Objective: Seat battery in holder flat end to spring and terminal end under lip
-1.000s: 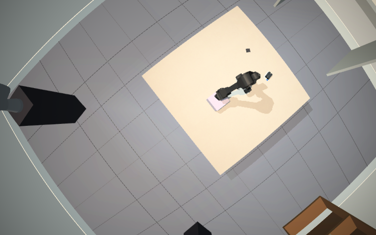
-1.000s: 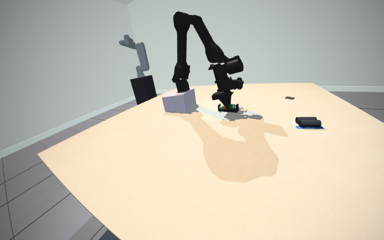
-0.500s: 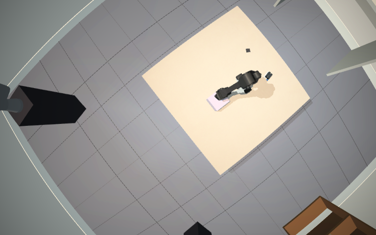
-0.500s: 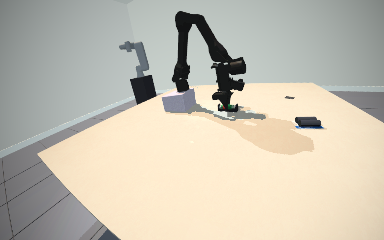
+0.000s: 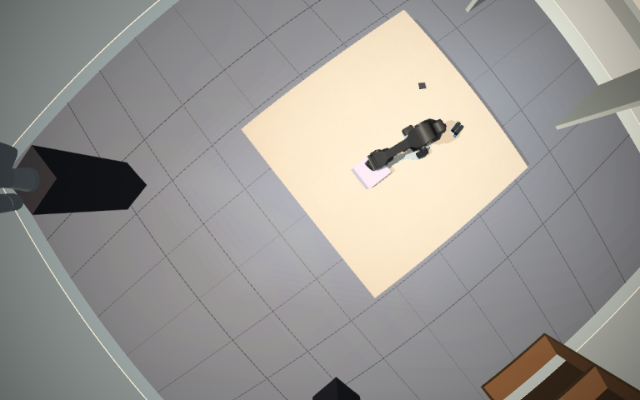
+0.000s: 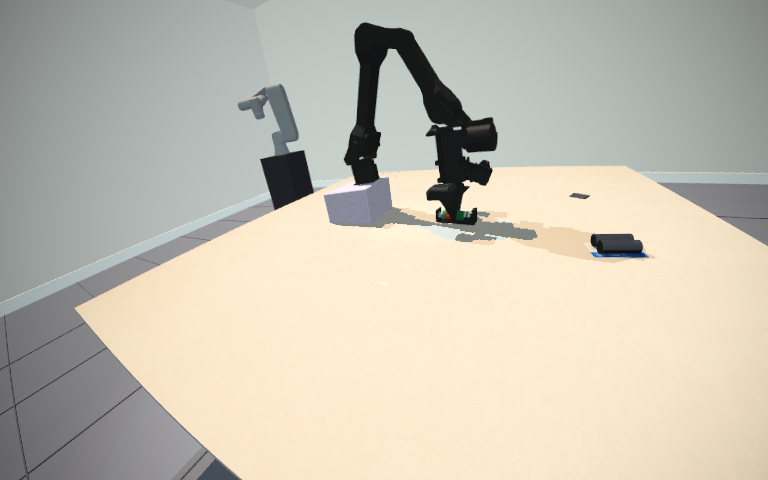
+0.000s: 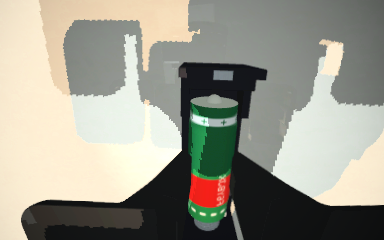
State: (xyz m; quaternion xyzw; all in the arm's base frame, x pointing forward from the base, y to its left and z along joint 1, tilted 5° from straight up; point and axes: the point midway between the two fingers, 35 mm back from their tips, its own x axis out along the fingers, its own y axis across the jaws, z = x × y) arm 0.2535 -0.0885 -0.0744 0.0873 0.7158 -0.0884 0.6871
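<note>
The battery is 1 cm above my gripper tip. Round my gripper tip: dark flat piece: 35 cm ahead, 19 cm to the left, 1 cm below.
</note>
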